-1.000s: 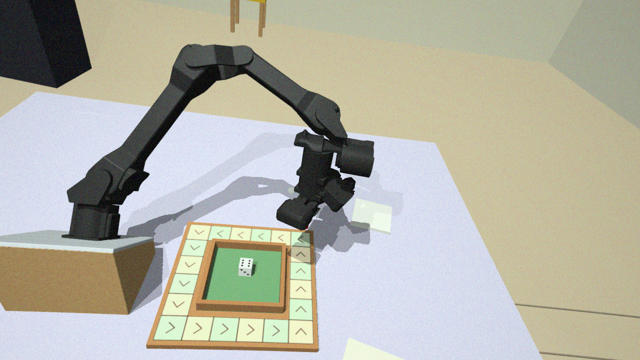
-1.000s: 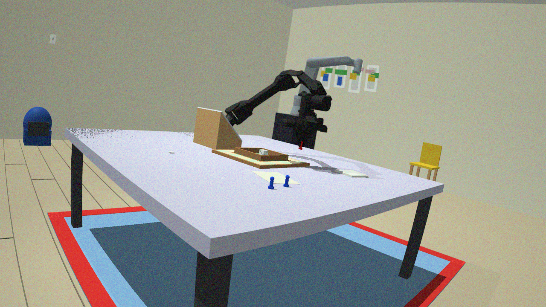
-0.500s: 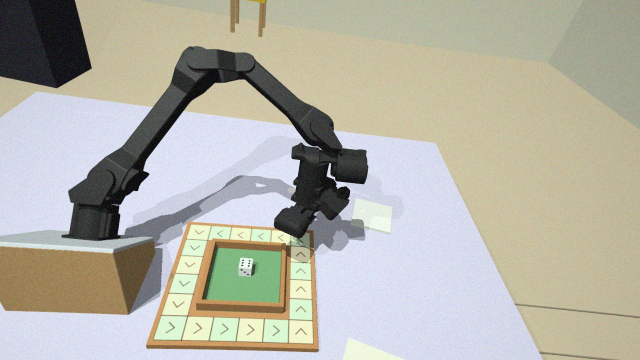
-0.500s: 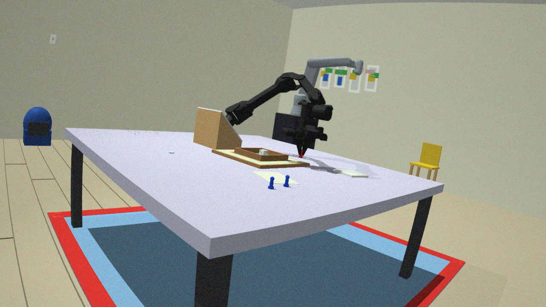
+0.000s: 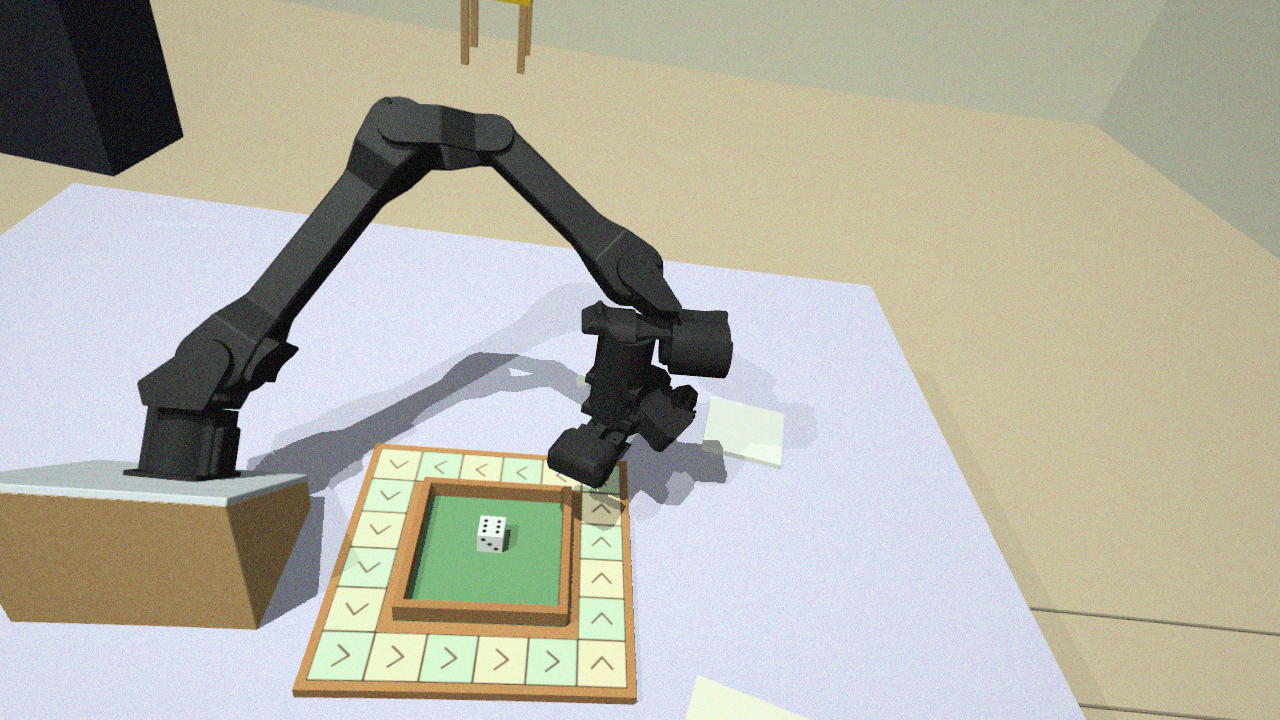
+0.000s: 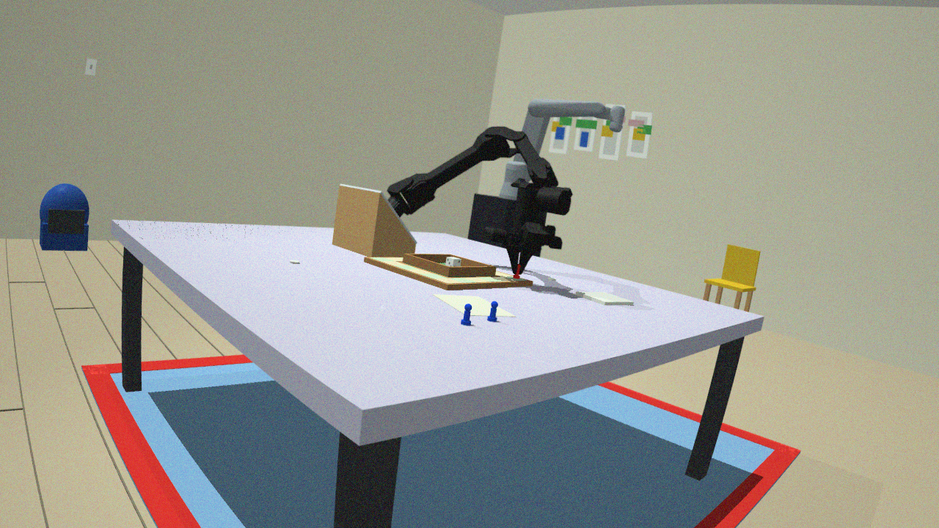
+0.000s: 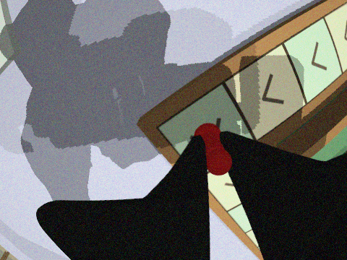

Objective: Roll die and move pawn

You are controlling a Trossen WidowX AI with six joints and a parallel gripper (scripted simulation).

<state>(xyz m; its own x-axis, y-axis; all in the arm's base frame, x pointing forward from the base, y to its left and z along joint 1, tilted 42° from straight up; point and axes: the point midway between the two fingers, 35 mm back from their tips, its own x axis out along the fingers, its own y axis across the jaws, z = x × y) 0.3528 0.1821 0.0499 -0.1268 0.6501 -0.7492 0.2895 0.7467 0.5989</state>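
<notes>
Right now the red pawn is 10 mm above my gripper tip. Also, from my gripper tip: green dice tray: 90 mm behind, 130 mm to the right, 20 mm below; white die: 100 mm behind, 120 mm to the right; white card: 160 mm ahead, 140 mm to the left, 20 mm below.
</notes>
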